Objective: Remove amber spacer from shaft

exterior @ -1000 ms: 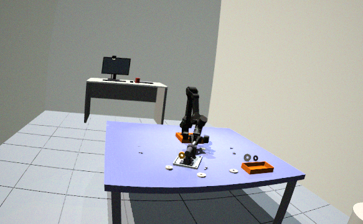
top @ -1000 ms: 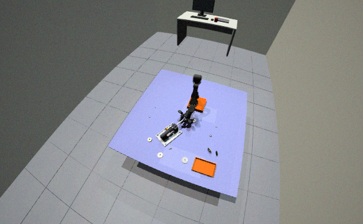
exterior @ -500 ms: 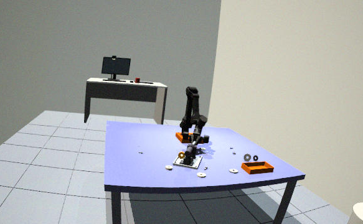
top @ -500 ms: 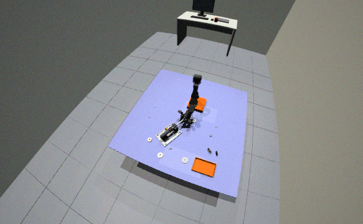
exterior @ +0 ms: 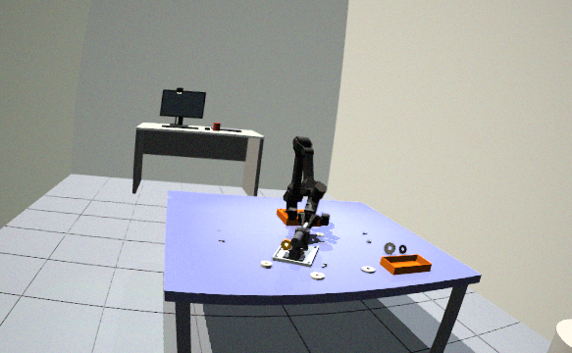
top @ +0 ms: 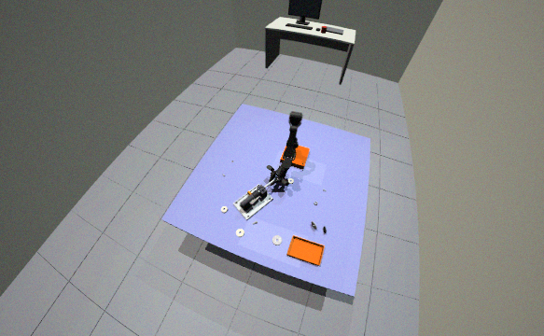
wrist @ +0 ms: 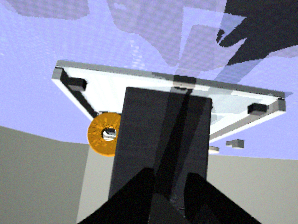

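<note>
Right now the thin grey shaft is 40 mm ahead of my gripper tip, 30 mm to the right of it and 20 mm above it. From my gripper tip the other things lie so: orange tray: 380 mm ahead, 290 mm to the left, 50 mm below.
</note>
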